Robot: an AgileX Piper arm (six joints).
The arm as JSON. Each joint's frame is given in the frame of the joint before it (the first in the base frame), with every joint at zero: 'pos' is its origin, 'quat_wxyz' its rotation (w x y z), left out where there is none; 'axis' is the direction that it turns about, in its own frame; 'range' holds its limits. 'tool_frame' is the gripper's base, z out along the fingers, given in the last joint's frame.
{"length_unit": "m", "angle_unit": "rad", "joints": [
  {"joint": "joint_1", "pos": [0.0, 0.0, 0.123], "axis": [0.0, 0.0, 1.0], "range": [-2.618, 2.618]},
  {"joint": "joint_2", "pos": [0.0, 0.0, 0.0], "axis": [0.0, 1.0, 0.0], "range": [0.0, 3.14]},
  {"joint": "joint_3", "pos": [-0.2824, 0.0, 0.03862], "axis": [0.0, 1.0, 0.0], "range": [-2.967, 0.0]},
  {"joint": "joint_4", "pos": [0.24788, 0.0, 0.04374], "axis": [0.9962, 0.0, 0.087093], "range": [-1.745, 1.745]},
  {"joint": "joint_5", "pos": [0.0, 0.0, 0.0], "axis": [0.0, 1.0, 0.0], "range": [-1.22, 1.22]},
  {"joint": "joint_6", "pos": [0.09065, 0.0, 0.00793], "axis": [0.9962, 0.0, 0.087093], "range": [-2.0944, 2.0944]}
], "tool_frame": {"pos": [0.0, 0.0, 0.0], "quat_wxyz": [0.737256, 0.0, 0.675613, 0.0]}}
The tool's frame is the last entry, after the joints.
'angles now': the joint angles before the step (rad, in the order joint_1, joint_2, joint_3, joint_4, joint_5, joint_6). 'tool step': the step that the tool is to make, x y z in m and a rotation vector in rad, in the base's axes. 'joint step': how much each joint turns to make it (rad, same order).
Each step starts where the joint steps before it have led.
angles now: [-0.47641, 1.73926, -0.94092, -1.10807, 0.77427, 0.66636]
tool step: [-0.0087, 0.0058, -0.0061, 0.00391, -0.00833, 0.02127]
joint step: [0.00009, -0.02259, 0.06093, -0.04151, -0.03747, 0.04507]
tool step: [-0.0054, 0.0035, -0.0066, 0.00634, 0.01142, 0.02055]
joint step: [-0.00021, -0.00515, 0.03863, -0.02845, -0.02208, 0.01917]
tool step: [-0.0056, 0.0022, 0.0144, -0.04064, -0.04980, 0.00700]
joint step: [-0.00007, -0.05888, 0.02132, -0.04354, -0.00539, 0.03840]
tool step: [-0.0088, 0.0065, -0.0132, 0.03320, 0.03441, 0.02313]
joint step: [0.00015, -0.00108, 0.05683, -0.00686, -0.02785, 0.00082]
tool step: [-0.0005, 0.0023, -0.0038, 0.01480, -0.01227, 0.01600]
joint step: [0.00011, -0.00006, 0.01569, -0.01193, -0.02970, 0.01704]
